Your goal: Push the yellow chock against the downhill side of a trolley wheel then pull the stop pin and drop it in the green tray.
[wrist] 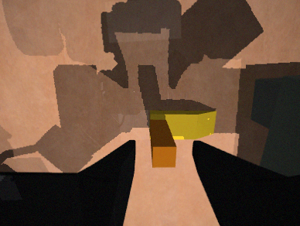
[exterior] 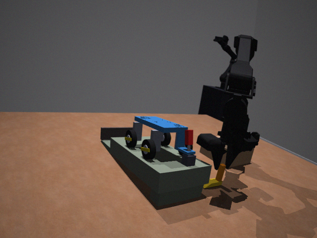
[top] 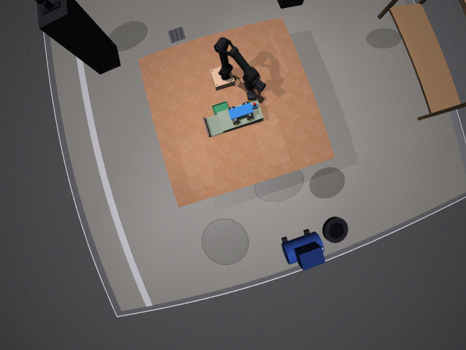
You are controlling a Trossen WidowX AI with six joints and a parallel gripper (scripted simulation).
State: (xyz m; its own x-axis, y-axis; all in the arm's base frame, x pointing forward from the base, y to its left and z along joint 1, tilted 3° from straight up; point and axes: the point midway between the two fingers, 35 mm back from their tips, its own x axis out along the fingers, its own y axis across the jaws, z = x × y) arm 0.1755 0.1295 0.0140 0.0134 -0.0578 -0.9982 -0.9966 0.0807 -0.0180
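The yellow chock lies 2 cm ahead of my gripper tip and 3 cm below it. From my gripper tip the other things lie so: blue trolley: 16 cm ahead, 11 cm to the right, 6 cm above; then grey-green ramp: 16 cm ahead, 12 cm to the right; then red-headed stop pin: 14 cm ahead, 8 cm above.
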